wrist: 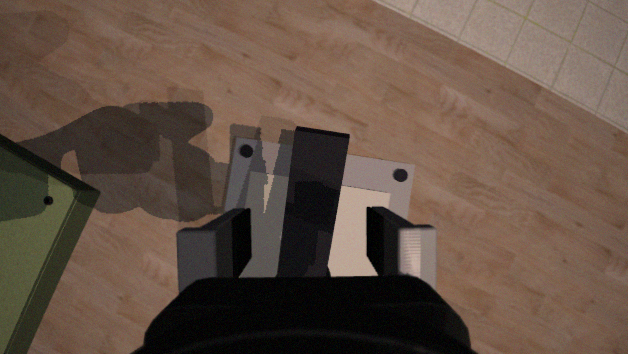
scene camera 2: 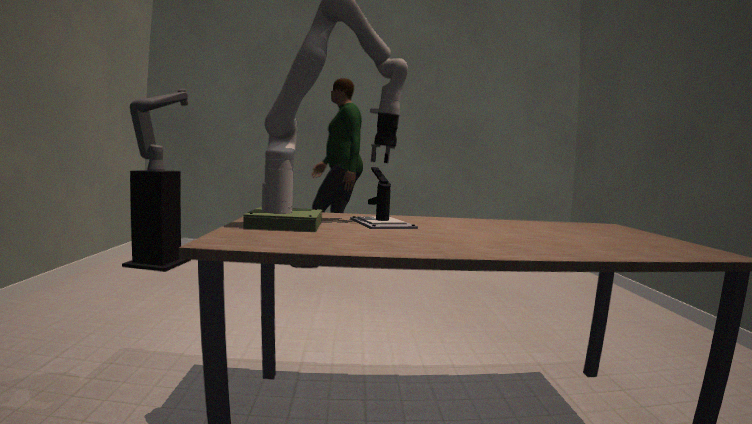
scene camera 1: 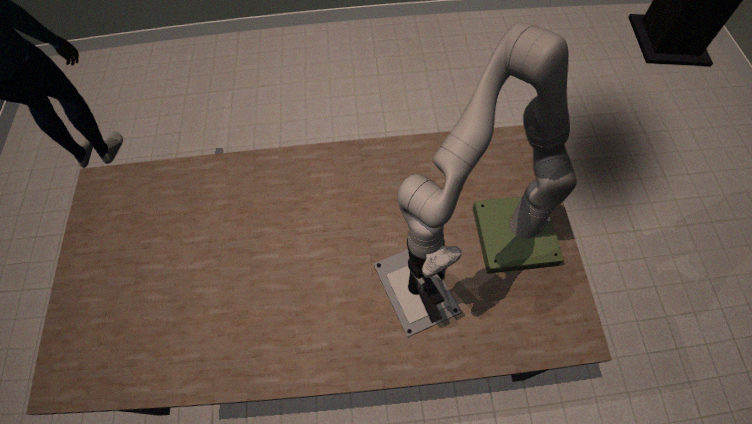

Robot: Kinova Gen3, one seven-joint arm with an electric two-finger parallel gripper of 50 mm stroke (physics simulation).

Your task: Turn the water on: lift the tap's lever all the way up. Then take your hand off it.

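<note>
The black tap (scene camera 2: 383, 202) stands upright on a pale plate (scene camera 1: 394, 297) (scene camera 2: 406, 226) (wrist: 372, 170), its short spout pointing left in the second scene view. Its flat black lever (scene camera 1: 432, 311) (scene camera 2: 379, 175) (wrist: 317, 175) slopes upward from the top of the body, with the free end raised. My gripper (scene camera 2: 380, 158) (wrist: 308, 232) is open and empty, pointing down a little above the lever. A gap shows between fingertips and lever in the second scene view. In the wrist view the lever lies below and between the spread fingers, touching neither. The tap body is mostly hidden there.
The arm's green base block (scene camera 1: 492, 231) (scene camera 2: 281, 220) (wrist: 30, 250) stands beside the plate on the wooden table (scene camera 1: 210, 263) (scene camera 2: 526, 242) (wrist: 500, 225). A person (scene camera 1: 47, 100) stands beyond the table's far left corner; a person in green (scene camera 2: 344, 136) shows behind the arm.
</note>
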